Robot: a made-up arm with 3 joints. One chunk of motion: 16 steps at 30 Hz.
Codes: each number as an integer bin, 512 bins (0 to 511) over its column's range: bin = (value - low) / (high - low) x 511, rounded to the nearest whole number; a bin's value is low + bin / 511 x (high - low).
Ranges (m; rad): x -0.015..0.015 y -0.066..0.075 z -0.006..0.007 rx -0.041..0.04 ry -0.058..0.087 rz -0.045..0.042
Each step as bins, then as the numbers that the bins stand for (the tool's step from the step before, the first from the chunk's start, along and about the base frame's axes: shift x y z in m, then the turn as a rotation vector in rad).
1 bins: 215 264 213 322 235 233
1 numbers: -0.00238 0.00685 -0.00058 0.01004 0.00868 -0.00533
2 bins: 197 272 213 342 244 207
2 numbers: -0.00343 0.00905 -0.00058 0.01321 0.01124 -0.00976
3 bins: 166 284 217 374 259 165
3 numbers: -0.00525 0.01236 -0.00048 0.01828 0.01549 -0.01691
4 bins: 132 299 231 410 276 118
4 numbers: -0.00725 0.01650 -0.00012 0.02399 0.02032 -0.02491
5 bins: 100 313 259 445 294 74
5 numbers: -0.00913 0.02037 0.00059 0.02954 0.02542 -0.03240
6 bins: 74 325 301 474 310 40
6 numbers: -0.01066 0.02368 0.00166 0.03414 0.02996 -0.03819
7 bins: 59 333 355 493 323 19
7 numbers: -0.01154 0.02588 0.00303 0.03715 0.03365 -0.04177
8 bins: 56 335 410 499 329 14
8 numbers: -0.01171 0.02644 0.00443 0.03810 0.03536 -0.04262
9 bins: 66 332 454 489 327 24
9 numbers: -0.01113 0.02561 0.00555 0.03651 0.03479 -0.04091
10 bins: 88 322 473 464 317 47
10 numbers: -0.00983 0.02285 0.00603 0.03255 0.03195 -0.03700
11 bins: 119 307 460 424 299 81
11 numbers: -0.00801 0.01871 0.00570 0.02621 0.02684 -0.03121
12 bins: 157 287 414 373 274 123
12 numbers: -0.00578 0.01319 0.00453 0.01813 0.01975 -0.02406
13 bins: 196 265 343 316 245 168
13 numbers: -0.00349 0.00712 0.00273 0.00909 0.01152 -0.01640
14 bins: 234 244 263 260 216 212
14 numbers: -0.00126 0.00133 0.00069 0.00021 0.00329 -0.00891
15 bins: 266 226 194 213 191 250
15 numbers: 0.00062 -0.00364 -0.00106 -0.00724 -0.00380 -0.00244
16 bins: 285 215 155 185 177 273
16 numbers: 0.00173 -0.00668 -0.00206 -0.01168 -0.00777 0.00148
